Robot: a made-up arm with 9 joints. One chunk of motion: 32 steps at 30 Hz.
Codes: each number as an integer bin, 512 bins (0 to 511) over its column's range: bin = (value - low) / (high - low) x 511, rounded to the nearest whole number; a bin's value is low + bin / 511 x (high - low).
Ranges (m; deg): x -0.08..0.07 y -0.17..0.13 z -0.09..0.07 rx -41..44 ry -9..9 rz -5..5
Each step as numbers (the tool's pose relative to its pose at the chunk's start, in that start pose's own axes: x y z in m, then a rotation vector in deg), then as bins.
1 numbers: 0.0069 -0.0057 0.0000 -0.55 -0.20 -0.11
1 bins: 296 280 287 243 250 250
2 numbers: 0.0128 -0.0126 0.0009 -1.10 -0.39 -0.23
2 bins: 316 268 290 240 244 244
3 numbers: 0.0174 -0.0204 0.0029 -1.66 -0.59 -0.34
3 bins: 332 255 297 237 239 238
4 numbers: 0.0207 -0.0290 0.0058 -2.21 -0.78 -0.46
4 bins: 343 240 306 233 233 232
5 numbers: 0.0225 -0.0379 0.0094 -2.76 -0.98 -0.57
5 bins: 349 225 317 230 228 226
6 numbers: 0.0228 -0.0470 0.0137 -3.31 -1.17 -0.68
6 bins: 350 210 331 227 222 221
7 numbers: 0.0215 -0.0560 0.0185 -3.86 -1.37 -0.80
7 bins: 346 194 347 223 217 215
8 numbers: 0.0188 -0.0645 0.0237 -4.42 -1.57 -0.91
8 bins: 337 180 363 220 211 209
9 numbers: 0.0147 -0.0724 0.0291 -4.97 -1.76 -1.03
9 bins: 323 166 380 217 206 203
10 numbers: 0.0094 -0.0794 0.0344 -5.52 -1.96 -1.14
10 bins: 305 154 397 213 200 197
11 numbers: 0.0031 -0.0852 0.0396 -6.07 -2.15 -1.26
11 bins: 283 144 414 210 194 191
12 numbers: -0.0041 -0.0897 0.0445 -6.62 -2.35 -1.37
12 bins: 259 137 430 207 189 185
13 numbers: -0.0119 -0.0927 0.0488 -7.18 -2.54 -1.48
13 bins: 232 132 443 203 183 180
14 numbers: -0.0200 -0.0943 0.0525 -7.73 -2.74 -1.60
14 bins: 204 129 455 200 178 174
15 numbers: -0.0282 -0.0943 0.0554 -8.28 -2.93 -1.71
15 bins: 176 129 464 197 172 168
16 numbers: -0.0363 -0.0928 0.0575 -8.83 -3.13 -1.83
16 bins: 149 131 471 193 167 162
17 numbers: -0.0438 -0.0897 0.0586 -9.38 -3.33 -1.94
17 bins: 123 137 475 190 161 156
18 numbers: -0.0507 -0.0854 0.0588 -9.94 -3.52 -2.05
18 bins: 100 144 475 187 156 151
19 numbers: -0.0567 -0.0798 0.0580 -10.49 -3.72 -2.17
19 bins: 79 154 473 183 150 145
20 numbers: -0.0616 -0.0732 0.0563 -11.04 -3.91 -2.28
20 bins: 63 165 467 180 144 139
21 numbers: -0.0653 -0.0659 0.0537 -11.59 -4.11 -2.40
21 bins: 50 177 459 177 139 133
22 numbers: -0.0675 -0.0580 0.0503 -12.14 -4.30 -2.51
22 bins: 43 191 448 173 133 127
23 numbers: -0.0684 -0.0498 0.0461 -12.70 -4.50 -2.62
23 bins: 40 205 435 170 128 122
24 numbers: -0.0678 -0.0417 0.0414 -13.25 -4.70 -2.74
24 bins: 42 219 420 167 122 115
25 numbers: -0.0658 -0.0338 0.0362 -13.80 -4.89 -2.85
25 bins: 48 232 403 164 117 110
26 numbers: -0.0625 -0.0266 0.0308 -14.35 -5.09 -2.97
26 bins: 60 244 386 160 111 104
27 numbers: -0.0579 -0.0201 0.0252 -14.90 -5.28 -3.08
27 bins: 75 255 368 157 106 98
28 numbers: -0.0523 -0.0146 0.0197 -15.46 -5.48 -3.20
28 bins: 94 265 350 154 100 92
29 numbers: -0.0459 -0.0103 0.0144 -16.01 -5.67 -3.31
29 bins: 116 272 333 150 95 86
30 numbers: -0.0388 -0.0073 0.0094 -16.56 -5.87 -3.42
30 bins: 140 277 317 147 89 81
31 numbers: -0.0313 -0.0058 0.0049 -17.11 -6.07 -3.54
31 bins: 166 280 303 144 83 75
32 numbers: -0.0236 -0.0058 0.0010 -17.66 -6.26 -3.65
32 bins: 192 280 291 140 78 69
